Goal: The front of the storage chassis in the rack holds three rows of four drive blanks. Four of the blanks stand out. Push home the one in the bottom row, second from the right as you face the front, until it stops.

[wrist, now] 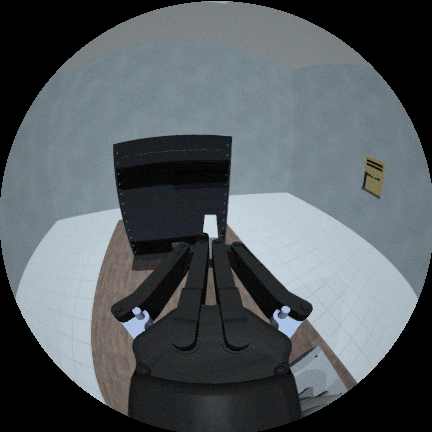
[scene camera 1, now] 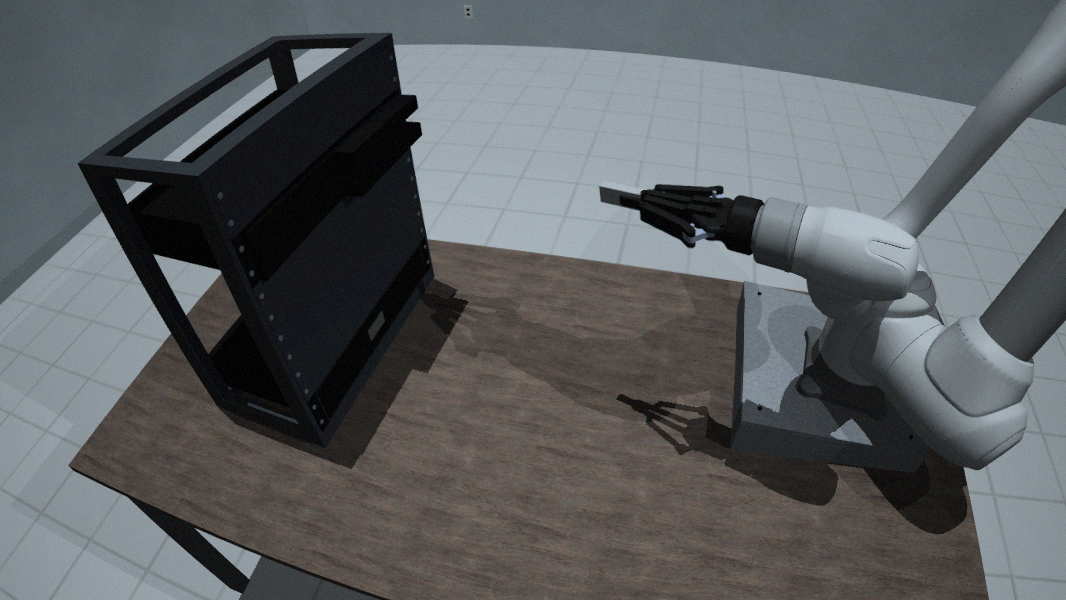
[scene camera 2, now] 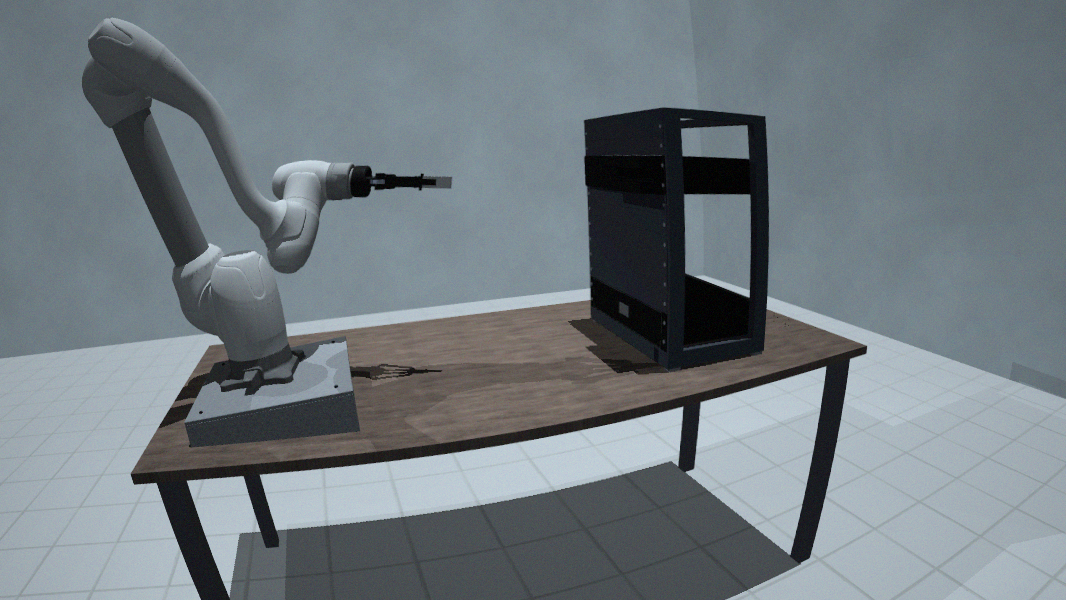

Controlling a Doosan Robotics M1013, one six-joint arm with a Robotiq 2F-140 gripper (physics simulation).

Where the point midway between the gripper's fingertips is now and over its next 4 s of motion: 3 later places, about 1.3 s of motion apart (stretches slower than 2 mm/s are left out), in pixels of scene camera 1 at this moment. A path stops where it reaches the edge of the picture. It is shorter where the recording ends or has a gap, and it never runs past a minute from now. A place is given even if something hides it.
My gripper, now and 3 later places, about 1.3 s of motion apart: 602, 191; 558, 184; 572, 182; 591, 186
